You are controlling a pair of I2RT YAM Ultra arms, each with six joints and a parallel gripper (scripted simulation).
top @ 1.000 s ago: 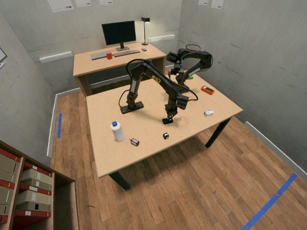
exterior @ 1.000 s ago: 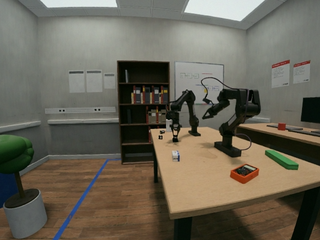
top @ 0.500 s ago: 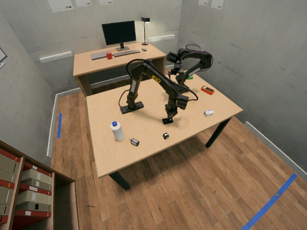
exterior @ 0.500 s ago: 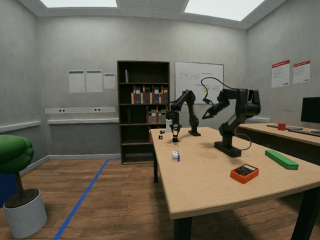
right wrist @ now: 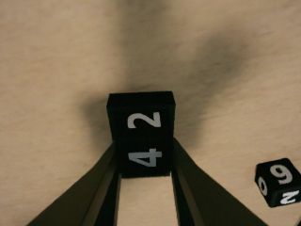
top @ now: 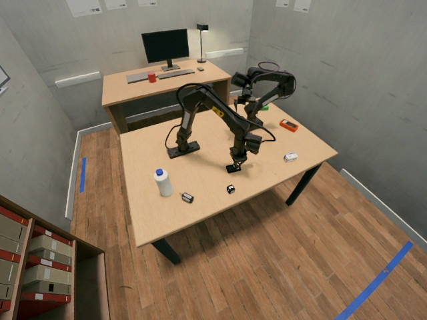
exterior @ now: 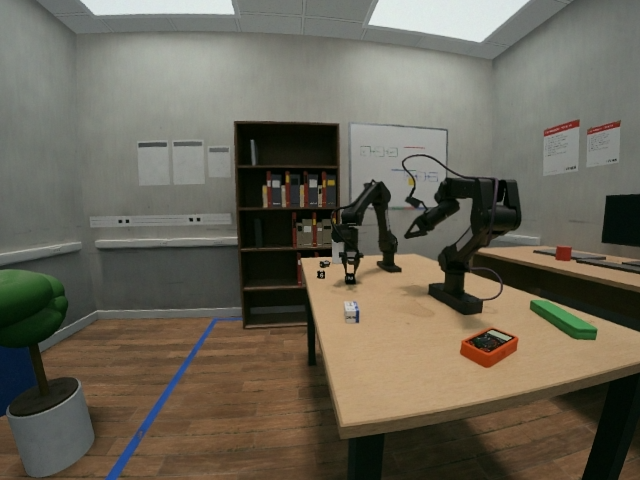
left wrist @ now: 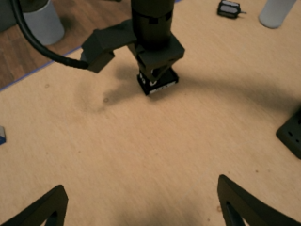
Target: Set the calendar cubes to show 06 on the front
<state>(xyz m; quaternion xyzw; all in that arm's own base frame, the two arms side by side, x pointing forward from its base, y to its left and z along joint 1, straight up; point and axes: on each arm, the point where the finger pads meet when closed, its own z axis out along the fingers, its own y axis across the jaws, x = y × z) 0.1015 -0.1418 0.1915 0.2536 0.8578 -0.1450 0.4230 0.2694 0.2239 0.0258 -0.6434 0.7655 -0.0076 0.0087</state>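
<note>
The black calendar tray lies 1 cm behind my right hand, 2 cm to the right of it and 3 cm below it. The rest, counted from my right hand: orange meter: 16 cm behind, 57 cm to the left, 2 cm below.
</note>
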